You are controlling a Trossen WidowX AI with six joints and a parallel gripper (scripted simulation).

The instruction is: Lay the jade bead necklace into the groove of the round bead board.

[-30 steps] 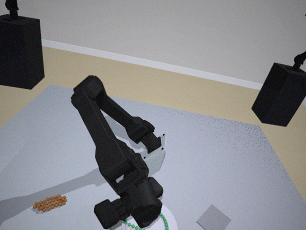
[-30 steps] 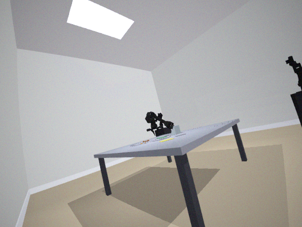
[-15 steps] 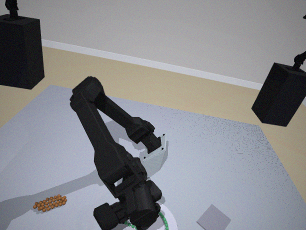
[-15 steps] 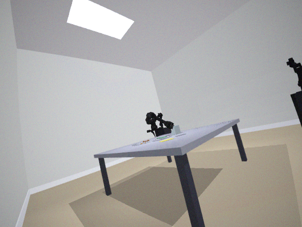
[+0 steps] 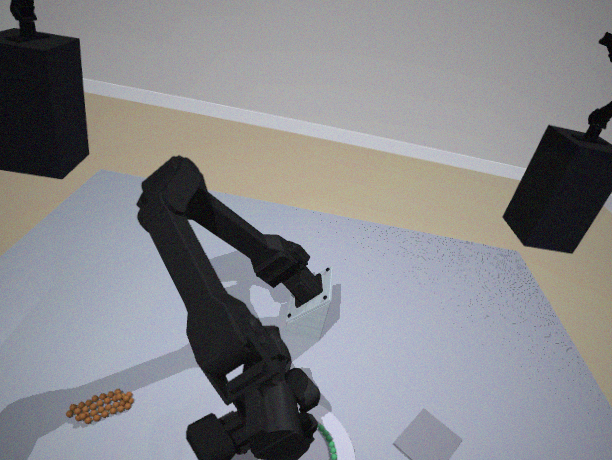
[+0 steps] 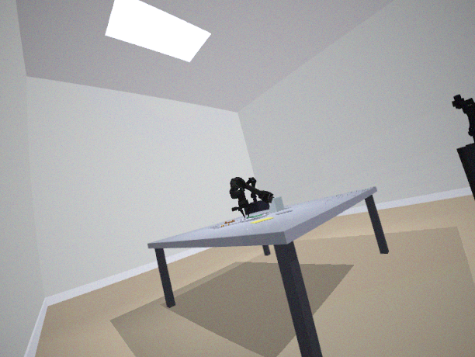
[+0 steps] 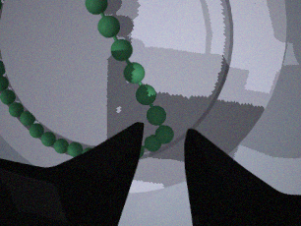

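Right now the round bead board is 6 cm to the left of my gripper tip and 1 cm below it. Round my gripper tip: yellow strip: 28 cm to the left, 20 cm ahead, 1 cm below; then flat grey square: 29 cm to the left, 4 cm behind, 1 cm below.
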